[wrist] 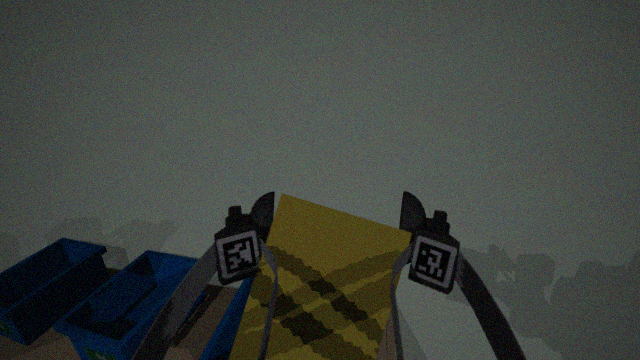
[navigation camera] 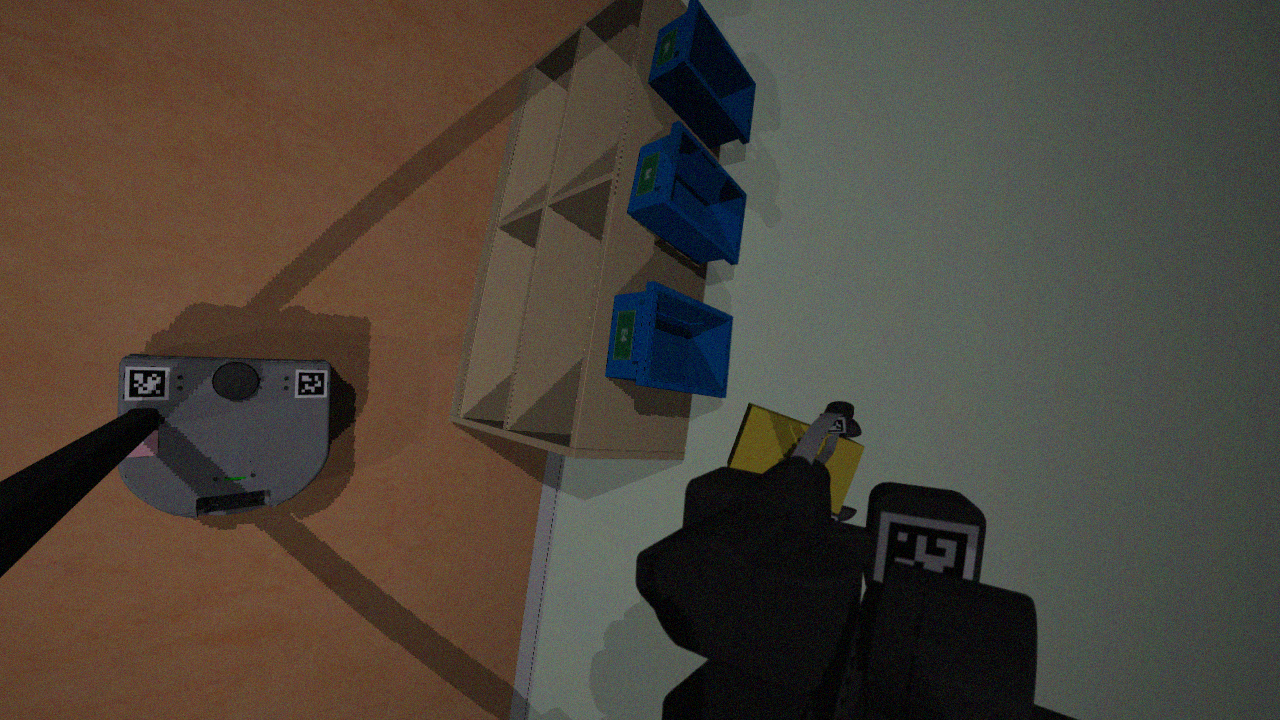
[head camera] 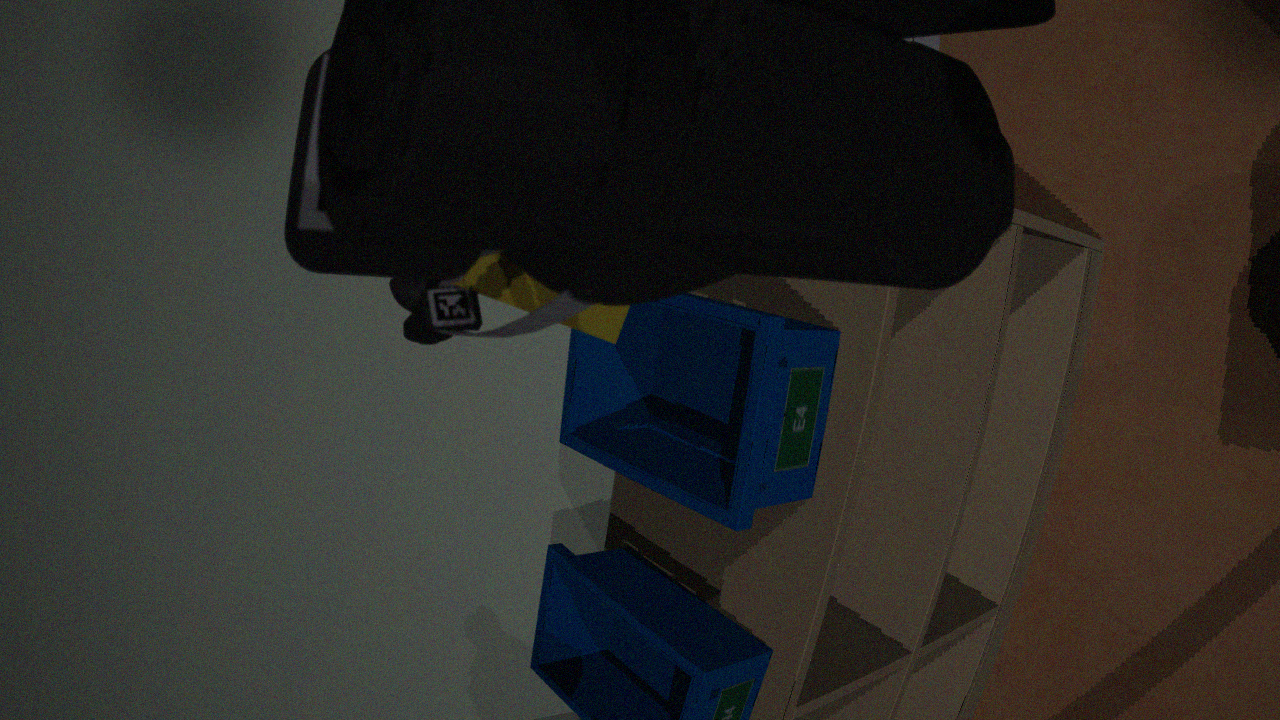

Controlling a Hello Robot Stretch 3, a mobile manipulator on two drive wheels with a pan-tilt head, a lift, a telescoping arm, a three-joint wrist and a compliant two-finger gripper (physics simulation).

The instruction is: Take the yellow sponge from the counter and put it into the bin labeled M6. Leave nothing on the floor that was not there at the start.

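Places are measured from the robot's base along level axes (x ahead, y left, z up), in centimetres.
Pixels of known places: gripper, fingertip midpoint: (navigation camera: 839, 464); robot's base, origin of the base link: (navigation camera: 236, 379).
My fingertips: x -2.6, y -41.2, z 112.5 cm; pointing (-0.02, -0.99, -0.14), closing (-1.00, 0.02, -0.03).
For each thing: its middle in the pictures, then the offset to it from my fingertips. Level surfaces: height alone.
- yellow sponge, body centre: (head camera: 528, 232) (navigation camera: 791, 454) dx +1.1, dy +4.5, dz -3.0 cm
- nearest bin, body centre: (head camera: 694, 387) (navigation camera: 672, 346) dx +13.4, dy -31.2, dz -45.4 cm
- middle bin, body centre: (head camera: 644, 661) (navigation camera: 690, 203) dx +47.8, dy -36.5, dz -45.4 cm
- far bin, body centre: (navigation camera: 704, 83) dx +82.2, dy -41.8, dz -45.4 cm
- orange-brown floor, its level: dz -112.4 cm
My gripper (navigation camera: 842, 465) (wrist: 336, 215) is shut on the yellow sponge (head camera: 604, 322) (navigation camera: 769, 434) (wrist: 330, 240), which is tilted between the fingertips, in the air near the wall. In the navigation view it is beside the near end of the shelf unit. Three blue bins stand in a row on the unit. The nearest bin (head camera: 698, 411) (navigation camera: 684, 344) is labeled E4. The middle bin (head camera: 653, 617) (navigation camera: 693, 201) (wrist: 125, 300) and the far bin (navigation camera: 707, 80) (wrist: 50, 285) have green labels that I cannot read. Which bin is M6 cannot be told. The counter does not show.
The low wooden shelf unit (head camera: 805, 546) (navigation camera: 626, 429) has open compartments facing the orange-brown floor (navigation camera: 358, 134). A pale green wall (head camera: 268, 492) (navigation camera: 1029, 268) (wrist: 320, 100) runs behind the unit. My wheeled base (navigation camera: 232, 438) stands on the floor in front of it.
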